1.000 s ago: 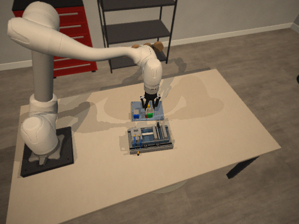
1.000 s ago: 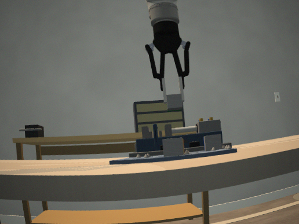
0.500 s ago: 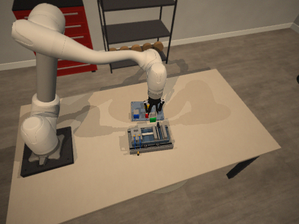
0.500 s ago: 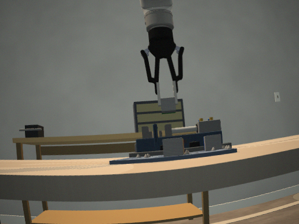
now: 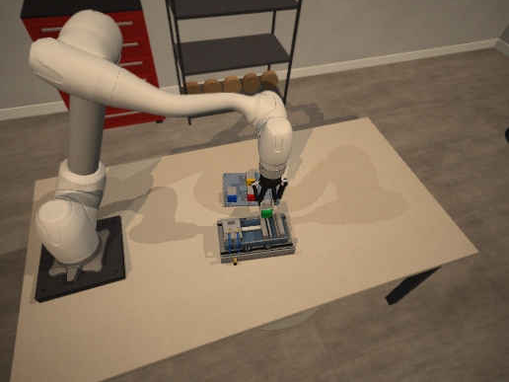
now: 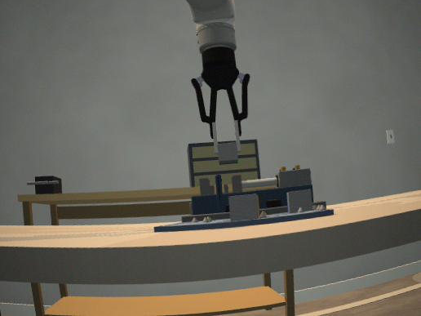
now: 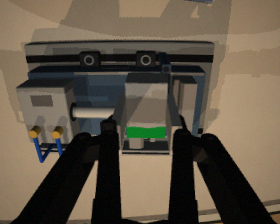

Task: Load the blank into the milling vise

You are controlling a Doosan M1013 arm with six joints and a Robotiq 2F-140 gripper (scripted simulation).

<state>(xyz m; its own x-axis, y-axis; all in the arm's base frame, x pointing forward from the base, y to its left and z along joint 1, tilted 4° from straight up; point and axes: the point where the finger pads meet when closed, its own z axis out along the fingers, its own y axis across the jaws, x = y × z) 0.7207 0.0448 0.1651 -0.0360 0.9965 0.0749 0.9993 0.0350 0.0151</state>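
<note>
The moving jaw is 10 cm below my hand, 4 cm to the right of it and 1 cm behind it. Round my hand: green-ended blank (3 cm below); then work stop rod (9 cm below, 2 cm ahead); then fixed jaw (10 cm below, 6 cm ahead, 4 cm to the right).
</note>
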